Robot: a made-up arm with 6 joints.
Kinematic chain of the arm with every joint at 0, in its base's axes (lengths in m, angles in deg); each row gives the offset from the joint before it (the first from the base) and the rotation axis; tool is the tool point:
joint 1: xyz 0 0 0.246 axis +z
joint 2: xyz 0 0 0 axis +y
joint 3: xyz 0 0 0.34 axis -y
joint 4: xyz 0 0 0 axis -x
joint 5: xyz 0.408 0 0 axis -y
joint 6: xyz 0 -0.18 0 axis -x
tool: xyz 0 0 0
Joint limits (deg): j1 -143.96..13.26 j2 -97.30..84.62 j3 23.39..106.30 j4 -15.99..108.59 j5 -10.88..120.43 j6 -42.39..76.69
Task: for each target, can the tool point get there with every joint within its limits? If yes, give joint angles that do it. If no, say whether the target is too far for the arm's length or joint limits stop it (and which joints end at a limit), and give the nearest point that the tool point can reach.
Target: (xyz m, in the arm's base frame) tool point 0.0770 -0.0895 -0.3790
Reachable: no: joint limits stop it (at a limit: joint 2, joint 3, joint 4) | nearest point 0.3398 -0.3949 -0.1036 | short by 0.488 m
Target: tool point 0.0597 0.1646 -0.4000
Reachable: no: joint limits stop it (at a limit: joint 2, joint 3) | nearest point 0.2179 0.6008 -0.1255 | short by 0.539 m
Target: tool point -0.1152 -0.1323 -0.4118
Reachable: no: joint limits stop it (at a limit: joint 2, joint 3, joint 4) | nearest point -0.3421 -0.3929 -0.1036 | short by 0.463 m
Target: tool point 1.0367 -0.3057 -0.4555
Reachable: no: too far | nearest point 0.6644 -0.1959 0.0069 | short by 0.604 m
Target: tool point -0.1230 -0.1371 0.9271
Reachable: yes | joints -54.24 -23.37 40.67 1.56 103.25 17.82
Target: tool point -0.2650 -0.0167 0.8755
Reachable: yes | joints -39.06 -48.39 33.70 -0.92 64.17 49.07
